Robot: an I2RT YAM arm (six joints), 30 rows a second.
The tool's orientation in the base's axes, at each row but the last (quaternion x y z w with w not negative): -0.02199 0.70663 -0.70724 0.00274; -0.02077 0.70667 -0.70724 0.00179; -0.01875 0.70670 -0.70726 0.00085; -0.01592 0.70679 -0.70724 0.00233; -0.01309 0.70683 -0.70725 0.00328; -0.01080 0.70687 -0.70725 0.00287; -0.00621 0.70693 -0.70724 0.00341; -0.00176 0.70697 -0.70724 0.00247; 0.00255 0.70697 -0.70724 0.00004; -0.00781 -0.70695 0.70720 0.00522; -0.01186 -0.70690 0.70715 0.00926; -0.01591 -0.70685 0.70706 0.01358
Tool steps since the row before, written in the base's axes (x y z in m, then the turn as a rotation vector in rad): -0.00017 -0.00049 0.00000 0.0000 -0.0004 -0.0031; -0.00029 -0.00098 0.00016 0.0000 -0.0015 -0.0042; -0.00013 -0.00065 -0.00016 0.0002 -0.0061 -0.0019; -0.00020 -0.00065 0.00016 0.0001 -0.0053 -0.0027; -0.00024 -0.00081 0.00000 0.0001 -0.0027 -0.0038; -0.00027 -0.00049 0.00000 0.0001 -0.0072 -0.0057; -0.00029 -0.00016 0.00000 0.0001 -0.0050 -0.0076; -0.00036 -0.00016 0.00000 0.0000 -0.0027 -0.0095; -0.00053 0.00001 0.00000 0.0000 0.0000 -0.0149; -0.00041 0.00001 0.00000 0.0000 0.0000 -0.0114; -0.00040 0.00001 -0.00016 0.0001 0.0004 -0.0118; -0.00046 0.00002 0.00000 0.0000 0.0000 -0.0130
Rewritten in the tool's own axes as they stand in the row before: 0.00019 0.00001 0.00048 -0.0001 0.0031 0.0004; 0.00033 -0.00015 0.00097 -0.0001 0.0042 0.0015; 0.00014 0.00016 0.00065 -0.0001 0.0019 0.0061; 0.00022 -0.00016 0.00064 0.0000 0.0027 0.0053; 0.00026 0.00000 0.00080 -0.0001 0.0038 0.0027; 0.00028 0.00000 0.00048 0.0000 0.0057 0.0072; 0.00029 0.00000 0.00016 -0.0001 0.0076 0.0050; 0.00036 0.00000 0.00016 0.0000 0.0095 0.0027; 0.00053 0.00000 -0.00001 0.0001 0.0149 0.0000; 0.00041 0.00000 0.00000 0.0000 0.0114 0.0000; 0.00040 0.00016 0.00000 0.0000 0.0118 -0.0004; 0.00046 0.00000 0.00000 0.0000 0.0130 0.0000
